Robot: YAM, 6 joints.
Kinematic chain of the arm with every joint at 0, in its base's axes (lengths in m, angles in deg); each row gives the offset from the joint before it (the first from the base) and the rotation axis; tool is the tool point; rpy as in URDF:
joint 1: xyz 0 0 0.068 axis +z
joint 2: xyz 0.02 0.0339 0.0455 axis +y
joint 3: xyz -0.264 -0.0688 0 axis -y
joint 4: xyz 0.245 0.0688 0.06 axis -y
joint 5: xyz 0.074 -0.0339 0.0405 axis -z
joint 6: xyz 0.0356 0 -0.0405 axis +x
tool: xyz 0 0 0 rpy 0 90 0
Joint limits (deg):
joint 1: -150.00..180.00
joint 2: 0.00..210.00
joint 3: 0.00..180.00
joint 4: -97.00..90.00
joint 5: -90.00..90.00
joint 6: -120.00..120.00
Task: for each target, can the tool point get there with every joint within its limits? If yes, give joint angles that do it. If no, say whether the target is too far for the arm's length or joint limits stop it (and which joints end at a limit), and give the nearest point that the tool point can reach.
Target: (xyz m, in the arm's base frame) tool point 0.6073 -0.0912 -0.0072
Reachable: yes | joints -11.38 185.00 156.16 8.59 -58.65 -50.06
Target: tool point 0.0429 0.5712 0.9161
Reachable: no: too far | nearest point 0.0281 0.3739 0.6289 | short by 0.349 m
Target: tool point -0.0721 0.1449 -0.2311
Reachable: yes | joints 128.68 187.02 61.22 15.39 74.12 47.54
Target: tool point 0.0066 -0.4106 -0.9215
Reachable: no: too far | nearest point 0.0050 -0.3125 -0.3747 | short by 0.556 m
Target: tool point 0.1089 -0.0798 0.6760
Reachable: yes | joints -49.04 90.27 132.87 65.73 -57.30 -44.64
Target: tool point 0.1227 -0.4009 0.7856
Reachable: no: too far | nearest point 0.0994 -0.3248 0.6516 | short by 0.156 m
